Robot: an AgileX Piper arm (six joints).
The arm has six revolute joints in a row. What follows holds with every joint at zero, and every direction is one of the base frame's. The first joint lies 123.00 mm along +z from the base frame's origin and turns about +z. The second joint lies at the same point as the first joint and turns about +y. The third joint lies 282.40 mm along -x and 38.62 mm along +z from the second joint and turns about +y. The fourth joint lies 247.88 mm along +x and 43.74 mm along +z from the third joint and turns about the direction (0.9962, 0, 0.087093). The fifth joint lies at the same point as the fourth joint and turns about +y. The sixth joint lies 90.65 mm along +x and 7.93 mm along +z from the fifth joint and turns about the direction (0.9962, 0, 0.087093). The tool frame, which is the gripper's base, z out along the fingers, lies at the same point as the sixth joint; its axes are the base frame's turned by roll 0.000, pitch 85.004 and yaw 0.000 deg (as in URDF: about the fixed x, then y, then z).
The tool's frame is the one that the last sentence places.
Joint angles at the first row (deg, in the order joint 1, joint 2, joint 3, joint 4, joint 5, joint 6):
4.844 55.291 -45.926 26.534 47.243 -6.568
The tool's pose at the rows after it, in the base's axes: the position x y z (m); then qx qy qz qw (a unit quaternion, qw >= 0):
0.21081 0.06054 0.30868 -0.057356 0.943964 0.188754 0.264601
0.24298 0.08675 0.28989 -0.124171 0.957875 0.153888 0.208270
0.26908 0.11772 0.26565 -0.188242 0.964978 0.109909 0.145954
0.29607 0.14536 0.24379 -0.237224 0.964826 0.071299 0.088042
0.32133 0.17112 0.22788 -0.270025 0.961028 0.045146 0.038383
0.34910 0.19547 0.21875 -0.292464 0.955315 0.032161 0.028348
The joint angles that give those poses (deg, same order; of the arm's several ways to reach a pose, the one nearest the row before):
8.616 65.493 -51.948 23.904 50.075 -8.653
14.722 75.846 -57.250 18.239 51.072 -8.378
20.701 86.046 -62.993 11.813 53.647 -6.861
24.459 96.232 -70.767 7.224 58.242 -6.366
26.986 105.522 -80.189 4.668 64.398 -6.226
28.573 113.642 -90.594 3.190 68.053 -6.562

